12 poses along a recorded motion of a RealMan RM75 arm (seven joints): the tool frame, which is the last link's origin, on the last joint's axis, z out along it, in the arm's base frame.
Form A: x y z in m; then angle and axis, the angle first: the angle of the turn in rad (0 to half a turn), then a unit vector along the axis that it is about.
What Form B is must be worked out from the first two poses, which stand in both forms.
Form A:
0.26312 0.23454 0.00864 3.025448 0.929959 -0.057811 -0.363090
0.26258 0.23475 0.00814 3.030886 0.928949 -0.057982 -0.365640
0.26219 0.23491 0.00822 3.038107 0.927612 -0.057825 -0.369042
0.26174 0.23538 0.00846 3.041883 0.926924 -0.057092 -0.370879
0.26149 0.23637 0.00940 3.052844 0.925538 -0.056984 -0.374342
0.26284 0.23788 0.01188 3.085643 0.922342 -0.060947 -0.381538
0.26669 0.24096 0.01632 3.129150 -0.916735 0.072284 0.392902
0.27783 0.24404 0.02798 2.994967 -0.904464 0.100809 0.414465
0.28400 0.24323 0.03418 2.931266 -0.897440 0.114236 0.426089
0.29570 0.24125 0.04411 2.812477 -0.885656 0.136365 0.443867
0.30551 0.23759 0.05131 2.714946 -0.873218 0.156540 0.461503
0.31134 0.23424 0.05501 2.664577 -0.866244 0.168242 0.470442
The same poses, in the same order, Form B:
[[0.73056 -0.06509 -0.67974], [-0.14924 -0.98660 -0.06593], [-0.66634 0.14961 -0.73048]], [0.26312 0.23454 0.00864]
[[0.72673 -0.06700 -0.68365], [-0.14779 -0.98718 -0.06036], [-0.67084 0.14490 -0.72731]], [0.26258 0.23475 0.00814]
[[0.72167 -0.06887 -0.68880], [-0.14511 -0.98798 -0.05326], [-0.67685 0.13839 -0.72299]], [0.26219 0.23491 0.00822]
[[0.71908 -0.06866 -0.69153], [-0.14250 -0.98853 -0.05003], [-0.68016 0.13451 -0.72061]], [0.26174 0.23538 0.00846]
[[0.71381 -0.07210 -0.69662], [-0.13845 -0.98958 -0.03945], [-0.68652 0.12461 -0.71635]], [0.26149 0.23637 0.00940]
[[0.70166 -0.09100 -0.70667], [-0.13368 -0.99101 -0.00511], [-0.69986 0.09805 -0.70752]], [0.26284 0.23788 0.01188]
[[0.68082 -0.13741 -0.71945], [-0.12764 -0.98947 0.06821], [-0.72125 0.04539 -0.69119]], [0.26669 0.24096 0.01632]
[[0.63806 -0.24193 -0.73099], [-0.12082 -0.96905 0.21526], [-0.76044 -0.04903 -0.64755]], [0.27783 0.24404 0.02798]
[[0.61509 -0.29174 -0.73250], [-0.11382 -0.95215 0.28364], [-0.78020 -0.09109 -0.61886]], [0.28400 0.24323 0.03418]
[[0.58035 -0.37852 -0.72105], [-0.09160 -0.91014 0.40406], [-0.80920 -0.16844 -0.56287]], [0.29570 0.24125 0.04411]
[[0.54631 -0.45211 -0.70508], [-0.07015 -0.86355 0.49937], [-0.83464 -0.22334 -0.50348]], [0.30551 0.23759 0.05131]
[[0.52862 -0.49120 -0.69230], [-0.05921 -0.83492 0.54718], [-0.84679 -0.24826 -0.47044]], [0.31134 0.23424 0.05501]

